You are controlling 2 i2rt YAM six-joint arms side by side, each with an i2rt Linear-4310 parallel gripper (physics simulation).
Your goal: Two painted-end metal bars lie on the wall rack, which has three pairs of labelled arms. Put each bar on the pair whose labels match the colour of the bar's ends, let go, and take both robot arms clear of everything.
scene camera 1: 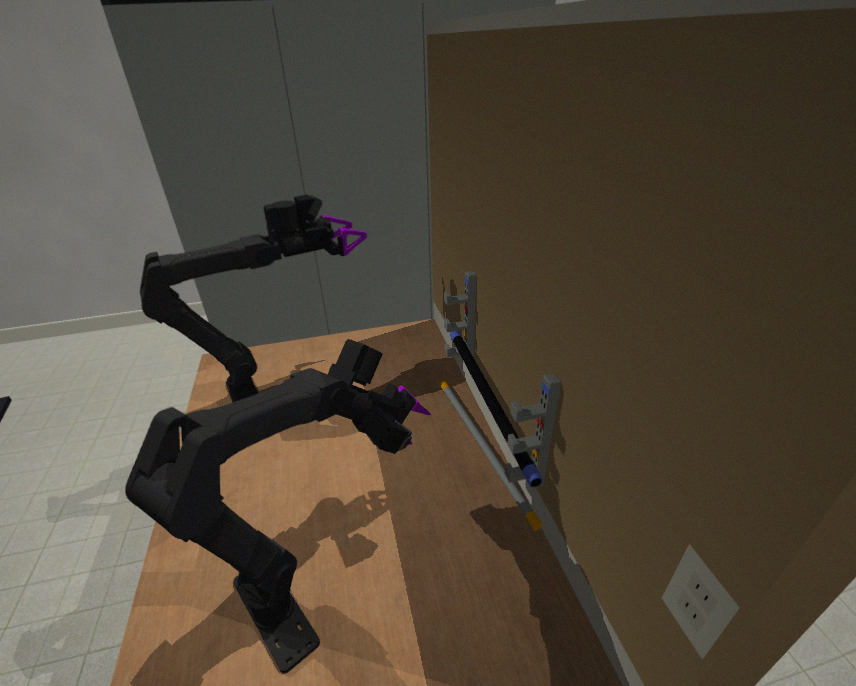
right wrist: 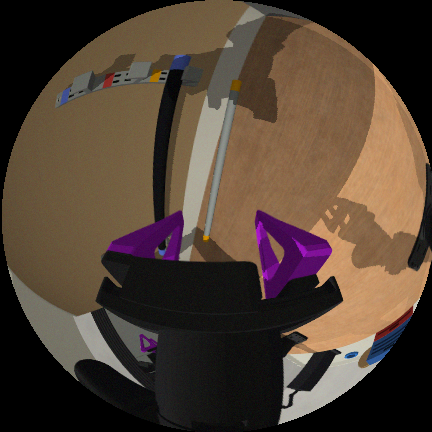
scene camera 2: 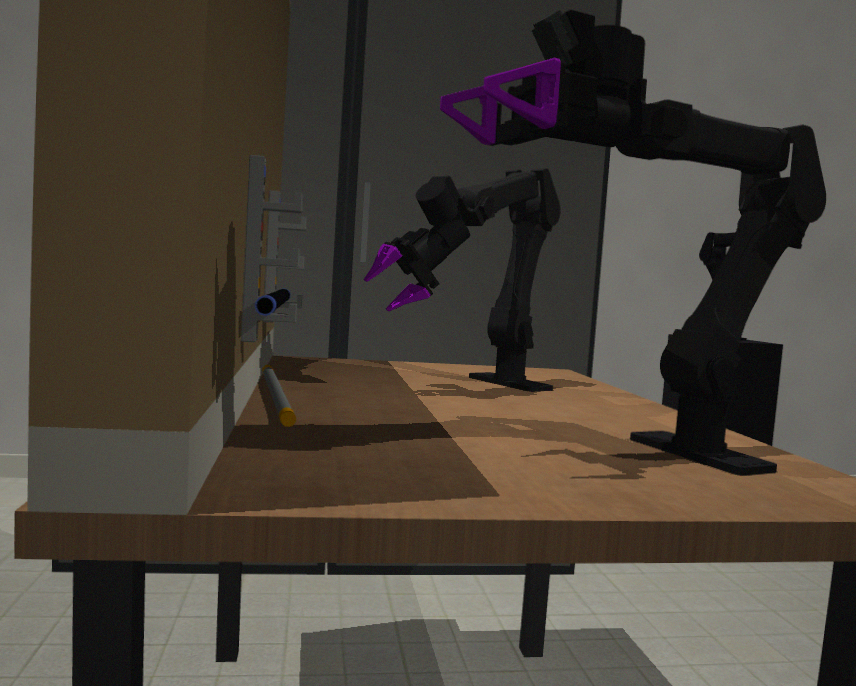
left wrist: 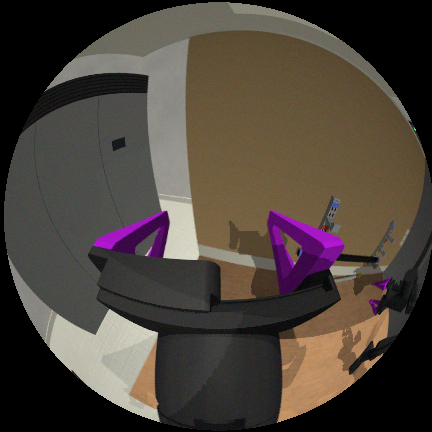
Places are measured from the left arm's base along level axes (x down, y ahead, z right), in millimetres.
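Pixels of known places: left gripper, between the fingertips: (scene camera 1: 359, 229) (right wrist: 145, 336) (scene camera 2: 461, 94) (left wrist: 218, 215); right gripper, between the fingertips: (scene camera 1: 419, 427) (right wrist: 218, 215) (scene camera 2: 376, 295) (left wrist: 371, 291); left arm's base, origin of its link: (right wrist: 289, 339) (scene camera 2: 697, 454); right arm's base, origin of its link: (scene camera 1: 274, 611) (scene camera 2: 509, 383).
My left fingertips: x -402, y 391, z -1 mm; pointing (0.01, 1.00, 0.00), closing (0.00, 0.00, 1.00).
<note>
For each thing: its top centre in the pictures, then the offset to it from my left fingertips. "spot": a spot on its surface instead. Level surfaces: height alone.
- black bar with blue ends, centre of its top: (scene camera 2: 276, 291) (right wrist: 152, 186) (scene camera 1: 487, 388) (left wrist: 352, 255) dx +229, dy +64, dz +489 mm
- wall rack, centre of its top: (scene camera 2: 277, 158) (scene camera 1: 460, 274) (left wrist: 339, 201) dx +44, dy +119, dz +299 mm
- grey bar with yellow ends, centre of its top: (scene camera 2: 276, 383) (scene camera 1: 482, 439) (right wrist: 214, 173) dx +382, dy +58, dz +489 mm
- pale baseboard, a spot on its surface: (scene camera 2: 107, 464) spot: dx +361, dy +331, dz -64 mm
- wall socket plate, a spot on its surface: (scene camera 1: 700, 600) spot: dx +92, dy -63, dz +1027 mm
- wooden table, height of its surface: dx +402 mm
The black bar with blue ends (scene camera 1: 489, 393) (scene camera 2: 275, 301) (left wrist: 357, 258) (right wrist: 161, 145) rests across the lowest pair of arms of the wall rack (scene camera 1: 471, 307) (scene camera 2: 254, 185), beside the yellow labels. Blue labels are at the top, red in the middle. The grey bar with yellow ends (scene camera 1: 474, 429) (scene camera 2: 277, 389) (right wrist: 221, 160) lies low at the foot of the wall, seemingly on the table. My right gripper (scene camera 1: 420, 428) (scene camera 2: 377, 294) (right wrist: 218, 215) is open and empty, above the table and out from the wall. My left gripper (scene camera 1: 358, 230) (scene camera 2: 463, 92) (left wrist: 218, 215) is open and empty, high up.
The brown wall (scene camera 1: 643, 214) rises behind the rack, with a pale baseboard (scene camera 2: 107, 464) at its foot. A wall socket plate (scene camera 1: 700, 600) is at the lower right in scene camera 1. Both arms stand on the wooden table (scene camera 2: 571, 493).
</note>
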